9 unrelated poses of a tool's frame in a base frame.
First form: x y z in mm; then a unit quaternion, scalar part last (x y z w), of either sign.
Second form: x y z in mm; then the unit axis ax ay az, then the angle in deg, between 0 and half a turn. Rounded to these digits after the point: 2 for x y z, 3 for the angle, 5 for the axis.
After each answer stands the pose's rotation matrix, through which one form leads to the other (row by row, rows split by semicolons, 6 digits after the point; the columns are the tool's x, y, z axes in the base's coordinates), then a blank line. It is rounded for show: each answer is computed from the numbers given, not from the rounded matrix.
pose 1, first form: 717.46, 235.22, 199.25, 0.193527, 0.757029, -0.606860, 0.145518
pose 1, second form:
717.46, 235.22, 199.25, 0.19561, 0.76517, -0.61339, 163.265
-0.882744 0.469629 -0.014565; 0.116393 0.188537 -0.975144; -0.455210 -0.862498 -0.221091

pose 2, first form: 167.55, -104.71, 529.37, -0.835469, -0.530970, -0.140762, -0.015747
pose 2, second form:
167.55, -104.71, 529.37, 0.83557, 0.53104, 0.14078, 178.195
0.396514 0.882785 0.251927; 0.891652 -0.435645 0.123169; 0.218482 0.175793 -0.959876

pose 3, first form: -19.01, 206.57, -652.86, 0.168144, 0.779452, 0.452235, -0.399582
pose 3, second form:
-19.01, 206.57, -652.86, -0.18342, -0.85028, -0.49333, 132.896
-0.624124 0.623530 -0.470829; -0.099290 0.534422 0.839366; 0.774991 0.570616 -0.271636

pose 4, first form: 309.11, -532.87, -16.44, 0.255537, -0.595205, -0.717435, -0.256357
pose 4, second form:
309.11, -532.87, -16.44, -0.26437, 0.61578, 0.74224, 150.292
-0.737964 -0.672033 -0.061492; 0.063645 -0.160024 0.985059; -0.671832 0.723024 0.160864

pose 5, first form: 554.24, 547.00, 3.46, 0.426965, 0.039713, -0.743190, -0.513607
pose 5, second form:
554.24, 547.00, 3.46, -0.49761, -0.04628, 0.86616, 118.191
-0.107817 -0.729503 -0.675426; 0.797327 -0.469261 0.379556; -0.593839 -0.497613 0.632247

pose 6, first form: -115.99, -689.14, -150.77, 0.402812, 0.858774, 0.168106, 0.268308
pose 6, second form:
-115.99, -689.14, -150.77, 0.41814, 0.89146, 0.17450, 148.873
-0.531506 0.601641 0.596263; 0.782058 0.618965 0.072575; -0.325402 0.504886 -0.799502

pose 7, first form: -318.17, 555.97, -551.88, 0.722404, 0.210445, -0.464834, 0.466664
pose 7, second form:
-318.17, 555.97, -551.88, 0.81680, 0.23794, -0.52557, 124.364
0.479285 0.737895 -0.475181; -0.129790 -0.475876 -0.869883; -0.868010 0.478596 -0.132309

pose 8, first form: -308.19, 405.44, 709.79, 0.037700, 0.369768, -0.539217, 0.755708
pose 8, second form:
-308.19, 405.44, 709.79, 0.05757, 0.56461, -0.82335, 81.825
0.145033 0.842862 0.518217; -0.787101 0.415647 -0.455751; -0.599531 -0.341790 0.723700

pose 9, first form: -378.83, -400.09, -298.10, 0.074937, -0.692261, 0.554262, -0.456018
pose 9, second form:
-378.83, -400.09, -298.10, -0.08420, 0.77785, -0.62279, 125.739
-0.572864 0.401755 0.714437; -0.609259 0.374356 -0.699043; -0.548298 -0.835733 0.030318

